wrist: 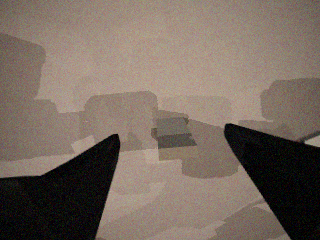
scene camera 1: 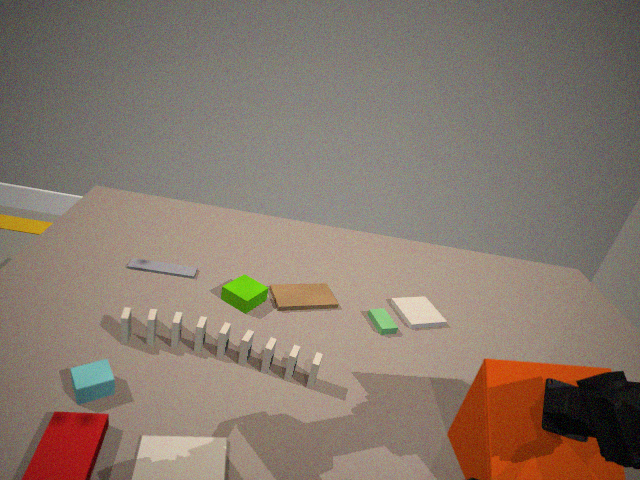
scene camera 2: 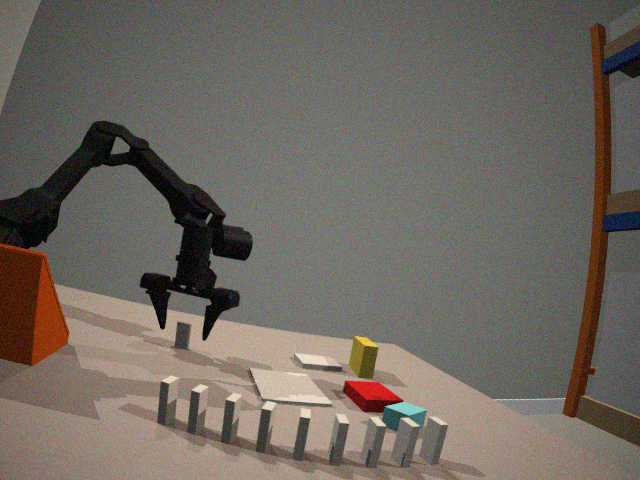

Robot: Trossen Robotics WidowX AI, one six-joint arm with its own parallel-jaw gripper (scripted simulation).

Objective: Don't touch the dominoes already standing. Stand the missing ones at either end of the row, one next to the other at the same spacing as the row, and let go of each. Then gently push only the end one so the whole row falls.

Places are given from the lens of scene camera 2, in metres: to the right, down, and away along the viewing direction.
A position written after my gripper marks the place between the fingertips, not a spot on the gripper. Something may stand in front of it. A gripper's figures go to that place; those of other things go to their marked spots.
my gripper point(scene camera 2: 182, 334): -0.26, 0.18, 0.71
cyan block point(scene camera 2: 391, 417): 0.09, 0.23, 0.48
red block point(scene camera 2: 370, 397): 0.07, 0.23, 0.55
